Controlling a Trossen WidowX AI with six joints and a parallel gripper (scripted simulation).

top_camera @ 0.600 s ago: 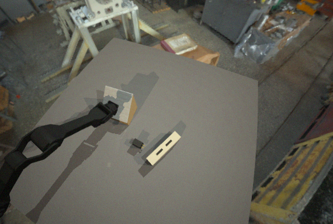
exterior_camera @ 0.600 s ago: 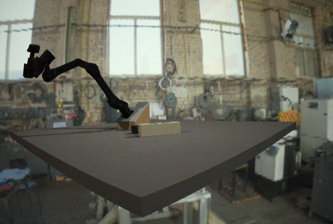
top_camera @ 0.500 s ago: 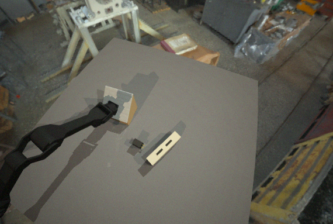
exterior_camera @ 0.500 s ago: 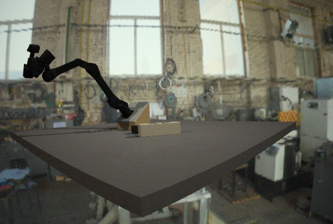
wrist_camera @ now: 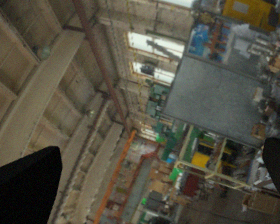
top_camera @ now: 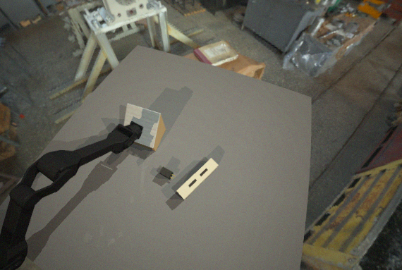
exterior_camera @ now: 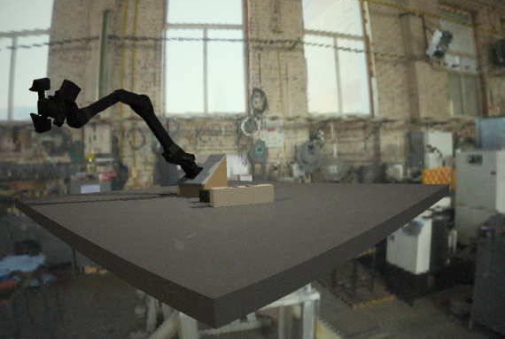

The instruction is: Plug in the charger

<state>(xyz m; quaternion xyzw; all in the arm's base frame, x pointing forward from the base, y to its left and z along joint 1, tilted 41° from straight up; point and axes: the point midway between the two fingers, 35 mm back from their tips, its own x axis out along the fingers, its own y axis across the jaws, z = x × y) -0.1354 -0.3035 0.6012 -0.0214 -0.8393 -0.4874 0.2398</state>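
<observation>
My gripper tip is now 36 cm short of the black two-prong charger, 54 cm to the right of it and 35 cm above it.
</observation>
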